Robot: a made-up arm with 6 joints. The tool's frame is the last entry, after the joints. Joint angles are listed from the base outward.
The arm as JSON. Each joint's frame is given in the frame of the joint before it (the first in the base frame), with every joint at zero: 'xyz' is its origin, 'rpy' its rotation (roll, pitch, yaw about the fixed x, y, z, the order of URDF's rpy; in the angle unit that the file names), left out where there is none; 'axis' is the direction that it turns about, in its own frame. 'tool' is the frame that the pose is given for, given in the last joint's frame.
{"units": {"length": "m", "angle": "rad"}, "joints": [
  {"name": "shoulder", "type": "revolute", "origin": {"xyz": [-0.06, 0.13, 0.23], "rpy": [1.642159, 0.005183, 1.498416]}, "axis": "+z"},
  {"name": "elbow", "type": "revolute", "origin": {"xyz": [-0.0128, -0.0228, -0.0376], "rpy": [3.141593, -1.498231, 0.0]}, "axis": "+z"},
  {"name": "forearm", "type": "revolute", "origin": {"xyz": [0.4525, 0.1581, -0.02], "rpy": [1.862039, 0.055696, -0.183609]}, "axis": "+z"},
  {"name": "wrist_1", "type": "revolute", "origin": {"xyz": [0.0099, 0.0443, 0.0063], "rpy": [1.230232, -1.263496, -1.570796]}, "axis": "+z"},
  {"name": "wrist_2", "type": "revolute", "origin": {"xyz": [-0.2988, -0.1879, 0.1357], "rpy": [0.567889, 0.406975, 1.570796]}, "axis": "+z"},
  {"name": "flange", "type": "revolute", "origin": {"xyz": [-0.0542, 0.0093, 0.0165], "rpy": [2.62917, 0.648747, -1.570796]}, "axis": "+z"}
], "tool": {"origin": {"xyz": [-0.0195, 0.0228, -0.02], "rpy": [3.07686, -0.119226, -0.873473]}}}
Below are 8 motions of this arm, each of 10 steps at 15 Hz.
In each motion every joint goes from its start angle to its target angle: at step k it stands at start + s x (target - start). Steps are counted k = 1, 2, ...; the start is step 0. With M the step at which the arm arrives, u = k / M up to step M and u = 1 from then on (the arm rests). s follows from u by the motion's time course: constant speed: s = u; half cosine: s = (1 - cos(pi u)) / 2; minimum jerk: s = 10 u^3 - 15 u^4 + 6 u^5.
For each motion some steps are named. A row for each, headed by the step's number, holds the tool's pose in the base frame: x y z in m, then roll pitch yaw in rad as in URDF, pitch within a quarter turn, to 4 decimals.
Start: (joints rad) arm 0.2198 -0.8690 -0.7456 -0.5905 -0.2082 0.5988
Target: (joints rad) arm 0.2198 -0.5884 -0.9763 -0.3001 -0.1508 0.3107
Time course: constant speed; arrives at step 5
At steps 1, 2, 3, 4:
1: 0.5407 0.4287 0.3526 1.4014 0.4015 -1.0473
2: 0.5432 0.4325 0.3055 1.2763 0.4040 -1.0860
3: 0.5405 0.4368 0.2590 1.1517 0.4046 -1.1150
4: 0.5330 0.4416 0.2139 1.0284 0.4056 -1.1345

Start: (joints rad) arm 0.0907 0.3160 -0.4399 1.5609 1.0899 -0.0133
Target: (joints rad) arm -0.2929 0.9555 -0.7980 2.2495 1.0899 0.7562
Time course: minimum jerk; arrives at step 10
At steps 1, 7, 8, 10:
1: 0.0146 0.0220 0.0741 2.6161 0.8761 -2.0399
7: 0.1131 0.0660 0.1123 2.1236 0.2686 -1.8914
8: 0.1300 0.0665 0.0949 2.0303 0.2241 -1.8924
10: 0.1385 0.0652 0.0834 1.9777 0.2021 -1.8963

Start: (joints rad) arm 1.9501 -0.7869 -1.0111 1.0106 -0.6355 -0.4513
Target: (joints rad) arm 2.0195 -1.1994 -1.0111 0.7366 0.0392 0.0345
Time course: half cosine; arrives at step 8
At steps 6, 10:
6: 0.2118 0.0369 0.3809 2.2031 0.7874 0.1531
10: 0.2176 0.0107 0.3720 2.2088 0.8124 0.1310

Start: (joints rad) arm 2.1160 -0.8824 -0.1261 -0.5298 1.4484 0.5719
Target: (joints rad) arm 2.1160 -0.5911 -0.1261 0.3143 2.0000 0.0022
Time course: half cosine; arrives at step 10
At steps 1, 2, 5, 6, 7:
1: 0.4341 -0.0226 0.3984 1.2294 0.2101 -1.0372
2: 0.4363 0.0021 0.3939 1.1655 0.1241 -0.9687
5: 0.4252 0.1280 0.3625 0.7299 -0.2883 -0.4351
6: 0.4130 0.1682 0.3488 0.5151 -0.3828 -0.1620
7: 0.3995 0.2005 0.3362 0.3029 -0.4214 0.1102

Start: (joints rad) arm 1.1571 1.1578 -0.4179 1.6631 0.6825 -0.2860
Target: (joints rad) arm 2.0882 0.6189 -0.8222 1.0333 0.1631 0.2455
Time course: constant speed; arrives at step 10
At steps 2, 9, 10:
2: -0.0944 0.2665 0.0854 0.6280 0.7129 2.5192
9: -0.1337 0.3464 0.3600 0.9593 0.3777 1.4384
10: -0.1262 0.3391 0.4119 1.1088 0.3706 1.3742

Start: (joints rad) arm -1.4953 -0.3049 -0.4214 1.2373 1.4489 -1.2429
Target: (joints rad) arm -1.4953 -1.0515 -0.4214 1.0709 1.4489 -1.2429
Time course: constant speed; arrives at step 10
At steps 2, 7, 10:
2: 0.1729 -0.0180 0.2989 -2.9891 -0.2280 -2.4677
7: 0.2152 0.0720 0.2914 -3.0544 -0.1297 -2.0395
10: 0.2261 0.1355 0.2891 -3.0786 -0.0693 -1.7858

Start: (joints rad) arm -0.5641 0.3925 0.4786 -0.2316 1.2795 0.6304
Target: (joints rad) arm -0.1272 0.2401 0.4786 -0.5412 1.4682 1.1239
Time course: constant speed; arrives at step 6
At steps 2, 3, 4, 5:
2: -0.0220 -0.0572 -0.3197 -0.9660 0.3536 0.5082
3: -0.0070 0.0019 -0.3322 -0.8893 0.2163 0.4904
4: 0.0086 0.0617 -0.3377 -0.8078 0.0836 0.4573
5: 0.0247 0.1215 -0.3360 -0.7180 -0.0426 0.4086

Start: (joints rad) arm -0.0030 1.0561 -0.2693 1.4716 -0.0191 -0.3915
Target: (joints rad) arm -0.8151 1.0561 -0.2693 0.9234 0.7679 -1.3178
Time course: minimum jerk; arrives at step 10
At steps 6, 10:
6: -0.2402 -0.1494 0.1035 2.4504 0.2464 -3.0714
10: -0.2720 -0.1964 0.1312 2.5443 -0.0016 2.9153

